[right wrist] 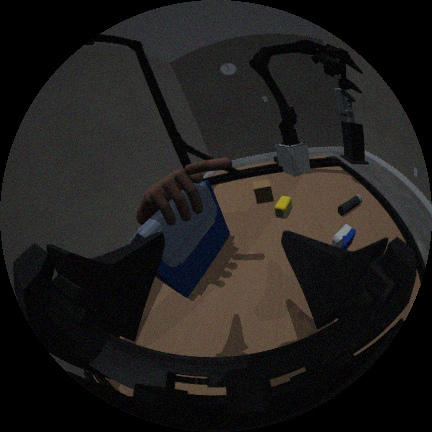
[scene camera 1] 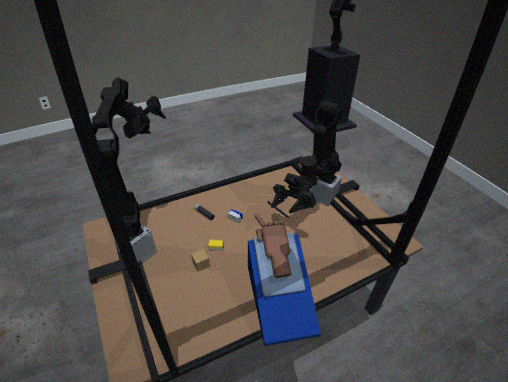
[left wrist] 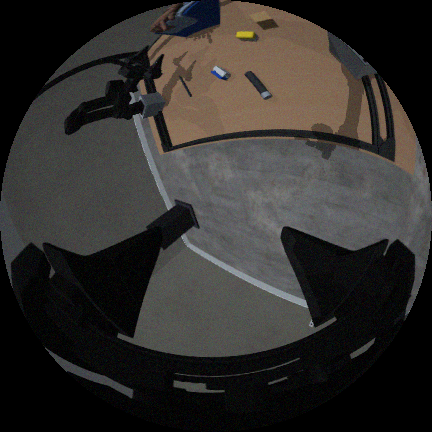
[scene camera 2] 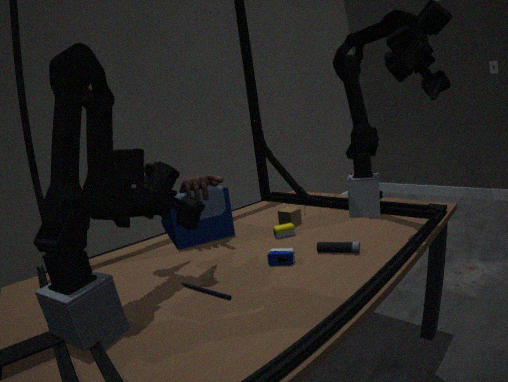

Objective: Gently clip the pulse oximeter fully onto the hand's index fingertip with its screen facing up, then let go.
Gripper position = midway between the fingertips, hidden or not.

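Scene camera 2: left gripper (scene camera 2: 422, 84), open, holding nothing; right gripper (scene camera 2: 189, 199), open, holding nothing; grey pad on blue base (scene camera 2: 216, 222). Scene camera 1: grey pad on blue base (scene camera 1: 285, 306), left gripper (scene camera 1: 157, 125), right gripper (scene camera 1: 280, 209). Right wrist view: left gripper (right wrist: 361, 83), right gripper (right wrist: 224, 238), grey pad on blue base (right wrist: 190, 246). Left wrist view: left gripper (left wrist: 223, 232), right gripper (left wrist: 155, 48).
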